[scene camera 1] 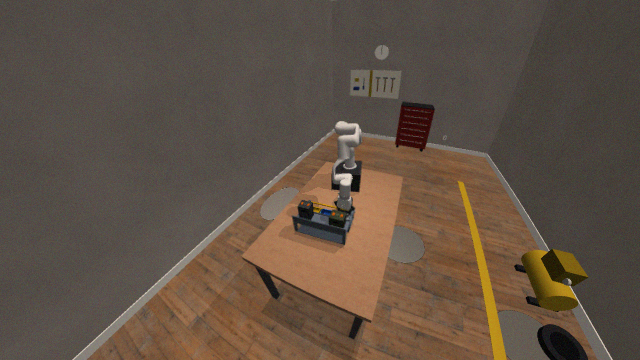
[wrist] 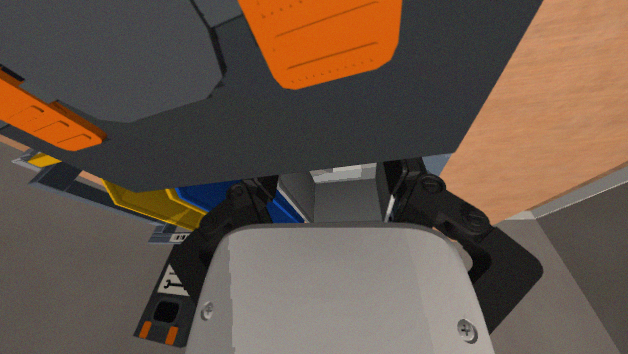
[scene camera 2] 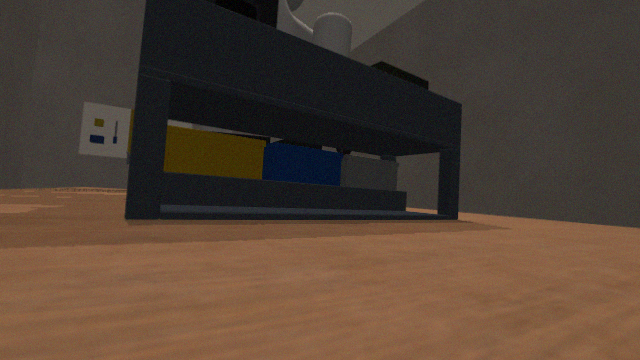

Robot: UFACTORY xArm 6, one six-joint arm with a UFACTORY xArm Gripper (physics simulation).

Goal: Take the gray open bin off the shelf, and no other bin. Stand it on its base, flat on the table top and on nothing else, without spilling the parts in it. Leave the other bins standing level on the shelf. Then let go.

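Places are measured from the arm's base along level axes (x ahead, y left, z up), in centimetres.
Pixels of known places: arm's base, link origin: (scene camera 1: 349,166).
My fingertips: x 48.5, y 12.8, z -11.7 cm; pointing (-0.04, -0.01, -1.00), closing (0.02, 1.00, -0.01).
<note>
For each thing: its top centre in the pictures, then the offset to it from my fingertips. "spot": a spot on its surface instead. Level surfaces: height alone.
- gray open bin, top centre: (wrist: 338,200) (scene camera 2: 340,162) dx +6.6, dy +0.4, dz +1.7 cm
- shelf, surface spot: (scene camera 2: 300,75) spot: dx +25.6, dy -16.2, dz +6.4 cm
- blue bin, top centre: (wrist: 239,208) (scene camera 2: 281,153) dx +7.9, dy -11.0, dz +1.7 cm
- yellow bin, top centre: (scene camera 2: 202,142) (wrist: 169,212) dx +9.0, dy -22.2, dz +1.7 cm
- second dark case, top centre: (wrist: 181,336) (scene camera 1: 305,204) dx +18.3, dy -21.8, dz +15.8 cm
- wooden table top, surface height: dz -6.4 cm
The gray open bin (scene camera 2: 369,173) (wrist: 345,201) stands level on the shelf (scene camera 1: 320,223) (scene camera 2: 300,75), at the end of the row beside the blue bin (scene camera 2: 302,164) (wrist: 287,209). The yellow bin (scene camera 2: 215,152) (wrist: 145,202) stands on the blue bin's other side. My gripper (scene camera 1: 345,206) (wrist: 332,181) is open, with one finger at each side wall of the gray bin; the left finger is between it and the blue bin. Whether the fingers touch the walls cannot be told. The dark case above hides the fingertips and much of the gray bin's inside in the wrist view.
A dark case with orange latches (scene camera 1: 338,218) (wrist: 350,120) stands on the shelf's top board, close to my gripper. A second dark case (scene camera 1: 306,209) stands at the other end. The wooden table top (scene camera 1: 320,270) (scene camera 2: 320,290) (wrist: 560,100) surrounds the shelf.
</note>
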